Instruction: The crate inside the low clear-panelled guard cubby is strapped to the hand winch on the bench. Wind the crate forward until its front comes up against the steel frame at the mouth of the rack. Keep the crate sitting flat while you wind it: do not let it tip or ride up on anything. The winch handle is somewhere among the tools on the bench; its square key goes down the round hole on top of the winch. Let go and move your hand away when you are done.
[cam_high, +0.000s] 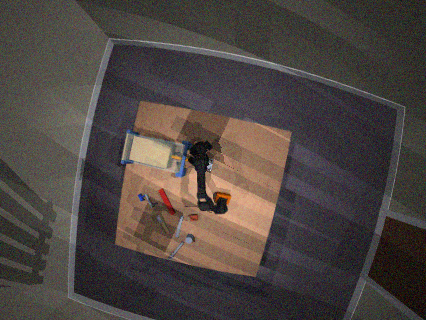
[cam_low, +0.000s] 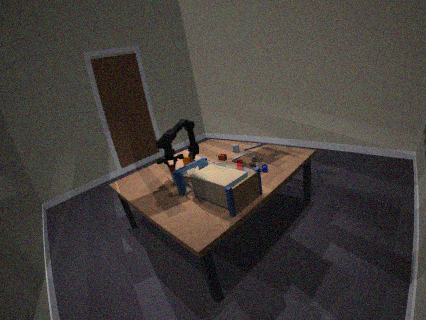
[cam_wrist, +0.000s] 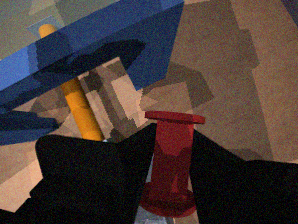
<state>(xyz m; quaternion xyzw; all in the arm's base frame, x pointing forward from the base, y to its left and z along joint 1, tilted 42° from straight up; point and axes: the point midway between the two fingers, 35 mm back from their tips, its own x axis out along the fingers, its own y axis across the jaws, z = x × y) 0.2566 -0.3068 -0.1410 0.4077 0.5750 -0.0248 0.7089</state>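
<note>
Right now the blue frame is 80 mm ahead of my gripper tip, 90 mm to the left of it and 30 mm below it. Also, from my gripper tip: grey hand winch (90 mm behind, 80 mm to the left, 100 mm below); red knob (10 mm behind, 10 mm to the left); red-knobbed winch handle (40 mm behind, 40 mm to the left, 30 mm below).
</note>
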